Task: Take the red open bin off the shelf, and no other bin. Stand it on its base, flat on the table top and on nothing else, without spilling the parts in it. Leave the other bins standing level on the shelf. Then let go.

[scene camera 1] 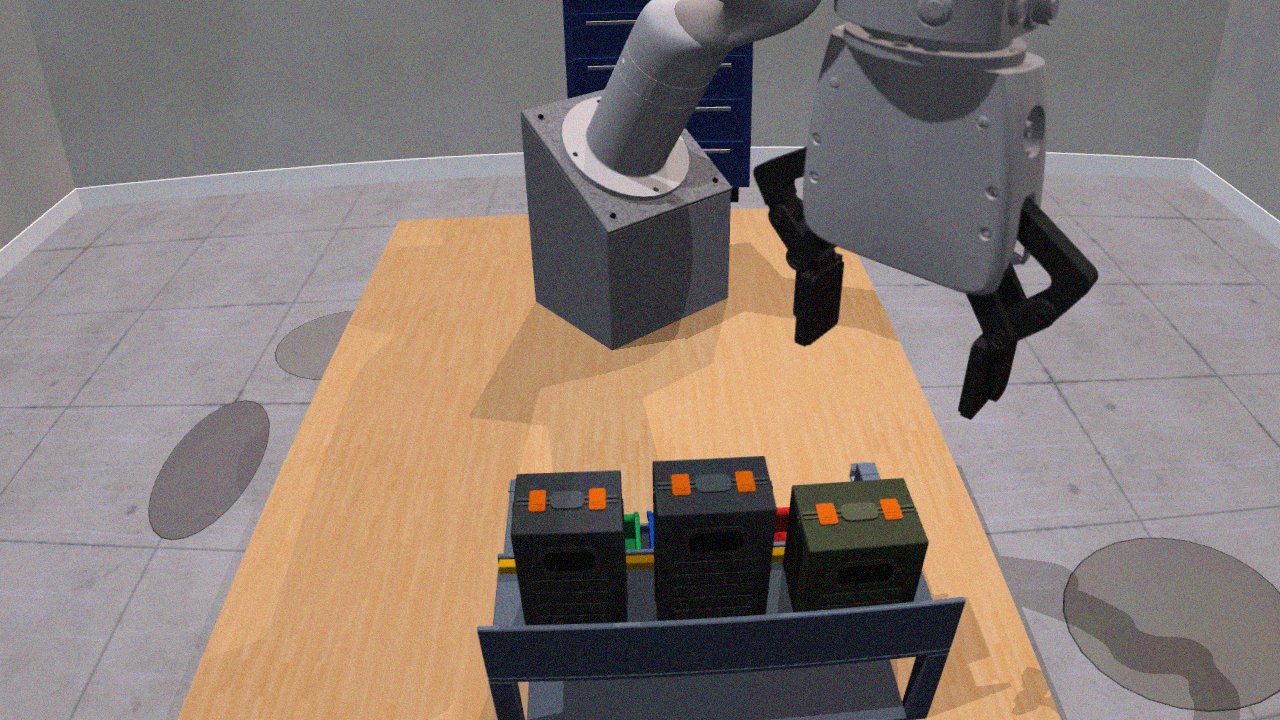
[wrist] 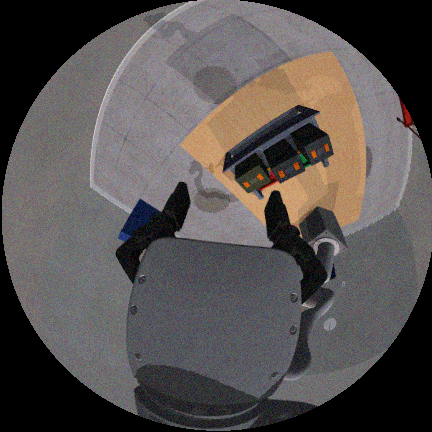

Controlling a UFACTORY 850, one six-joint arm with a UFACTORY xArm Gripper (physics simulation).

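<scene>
The red open bin [scene camera 1: 781,519] [wrist: 269,185] shows as small red parts between the tall middle case and the olive case, on the shelf [scene camera 1: 716,649] [wrist: 255,145]. The rest of it is hidden behind the cases in the scene view; its base and its parts cannot be made out. Bits of a green bin [scene camera 1: 632,530] [wrist: 304,159] and a blue bin [scene camera 1: 650,530] show between the two black cases. My gripper [scene camera 1: 887,377] [wrist: 227,195] is open and empty, high above the table's right side as the scene view shows it, apart from the shelf and the bins.
Two black cases [scene camera 1: 568,537] [scene camera 1: 713,528] [wrist: 312,140] [wrist: 282,160] and an olive case [scene camera 1: 857,528] [wrist: 250,175] stand upright at the shelf, level with the bins. The robot's grey pedestal [scene camera 1: 671,259] [wrist: 320,225] stands at the far end of the wooden table [scene camera 1: 429,402] [wrist: 345,100].
</scene>
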